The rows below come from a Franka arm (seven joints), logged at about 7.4 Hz.
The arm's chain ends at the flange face. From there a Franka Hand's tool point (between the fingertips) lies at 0.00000 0.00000 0.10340 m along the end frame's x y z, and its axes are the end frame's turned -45 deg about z.
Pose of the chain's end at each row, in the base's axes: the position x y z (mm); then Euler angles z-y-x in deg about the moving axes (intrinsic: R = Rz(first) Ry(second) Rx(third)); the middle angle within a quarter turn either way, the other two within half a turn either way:
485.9, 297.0, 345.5, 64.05, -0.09, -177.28
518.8, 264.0, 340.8, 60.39, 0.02, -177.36
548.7, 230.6, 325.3, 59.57, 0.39, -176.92
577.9, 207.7, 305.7, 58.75, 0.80, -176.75
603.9, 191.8, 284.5, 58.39, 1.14, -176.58
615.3, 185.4, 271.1, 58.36, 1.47, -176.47
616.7, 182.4, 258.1, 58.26, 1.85, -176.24
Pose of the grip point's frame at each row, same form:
481.6, 299.3, 242.2, 109.02, -1.99, -178.14
514.6, 266.3, 237.5, 105.36, -1.85, -178.12
543.6, 232.8, 222.1, 104.52, -1.90, -177.55
572.1, 209.5, 202.5, 103.68, -1.73, -177.14
597.6, 193.3, 181.3, 103.31, -1.61, -176.77
608.5, 186.5, 167.9, 103.27, -1.45, -176.46
609.2, 183.1, 155.0, 103.15, -1.35, -176.03

